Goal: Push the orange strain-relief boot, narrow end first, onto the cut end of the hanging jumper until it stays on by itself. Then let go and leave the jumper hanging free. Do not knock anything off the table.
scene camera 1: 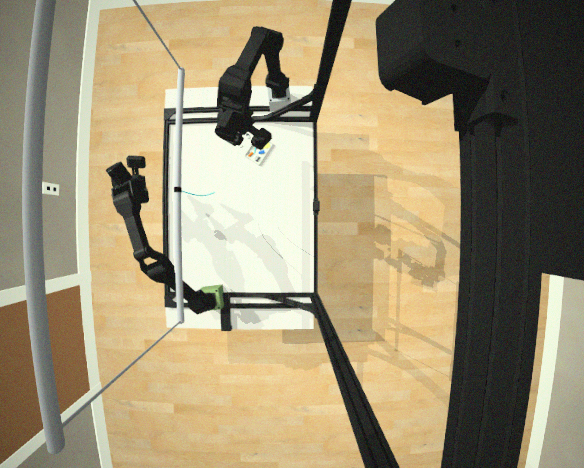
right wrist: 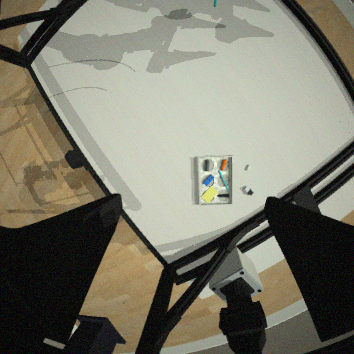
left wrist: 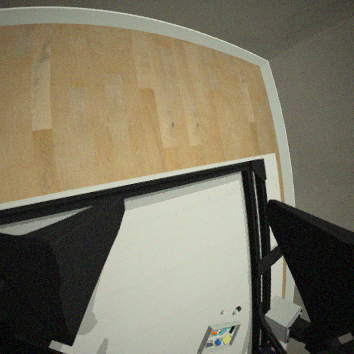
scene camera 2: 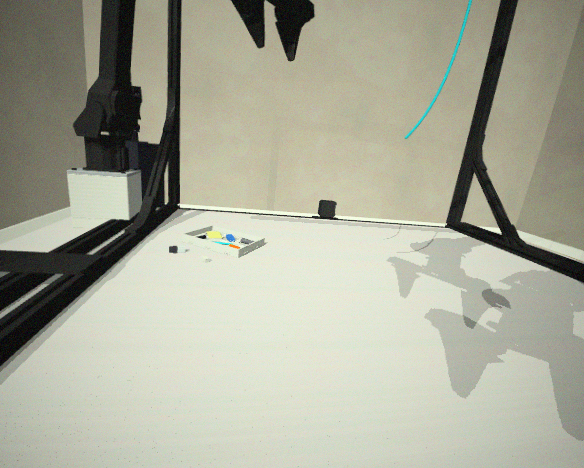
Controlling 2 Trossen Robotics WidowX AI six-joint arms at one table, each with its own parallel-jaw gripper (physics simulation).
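Places are measured from the left arm's base along level axes (x back, y right, z up), in metres.
Pixels of known places: left gripper, fingertip midpoint: [scene camera 1: 142, 172] [left wrist: 196, 205]; right gripper, fingertip midpoint: [scene camera 1: 248, 140] [right wrist: 194, 202] [scene camera 2: 277, 54]; left arm's base, link origin: [scene camera 1: 209, 300]; right arm's base, link origin: [scene camera 1: 278, 91] [right wrist: 236, 289] [left wrist: 294, 325] [scene camera 2: 107, 169].
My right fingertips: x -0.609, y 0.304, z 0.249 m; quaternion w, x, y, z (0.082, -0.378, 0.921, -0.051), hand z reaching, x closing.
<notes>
For each thing: its top centre in the pictures, then the offset to it from my right fingertips. "pt": a spot on its surface instead.
- orange boot, top centre: [scene camera 2: 235, 245] [right wrist: 223, 164] [left wrist: 214, 333] [scene camera 1: 250, 154] dy -0.033, dx -0.053, dz -0.317 m
- small tray, top centre: [scene camera 2: 224, 235] [right wrist: 215, 181] [left wrist: 222, 338] [scene camera 1: 258, 149] dy +0.008, dx -0.071, dz -0.313 m
- thin cyan jumper, surface spot: [scene camera 2: 445, 80] pt dy -0.199, dx +0.164, dz -0.049 m
- yellow block, top centre: [scene camera 2: 214, 234] [right wrist: 209, 194] dy +0.044, dx -0.088, dz -0.321 m
- blue piece, top centre: [scene camera 2: 230, 235] [right wrist: 207, 181] dy +0.024, dx -0.058, dz -0.317 m
The orange boot [scene camera 1: 251, 154] [scene camera 2: 234, 246] [left wrist: 214, 332] [right wrist: 223, 164] lies in a compartment of the small tray [scene camera 2: 252, 248] [right wrist: 231, 184]. The thin cyan jumper [scene camera 1: 197, 194] [scene camera 2: 445, 80] hangs from a pale bar; its cut end is bare, high above the table. A short piece of the jumper [right wrist: 215, 2] shows at the right wrist view's top edge. My right gripper [scene camera 2: 275, 52] [right wrist: 194, 202] is open and empty, high above the table near the tray. My left gripper [left wrist: 196, 205] is open and empty, beyond the table's left edge in scene camera 1.
The tray also holds a yellow block [scene camera 2: 214, 234] [right wrist: 210, 194], a blue piece [scene camera 2: 230, 237] [right wrist: 208, 180], grey and black parts and a cyan strip. Small loose pieces [scene camera 2: 173, 249] [right wrist: 247, 190] lie beside it. The pale bar [scene camera 1: 180, 240] spans above the table's left side. Black frame posts [scene camera 2: 173, 100] rise at the corners.
</notes>
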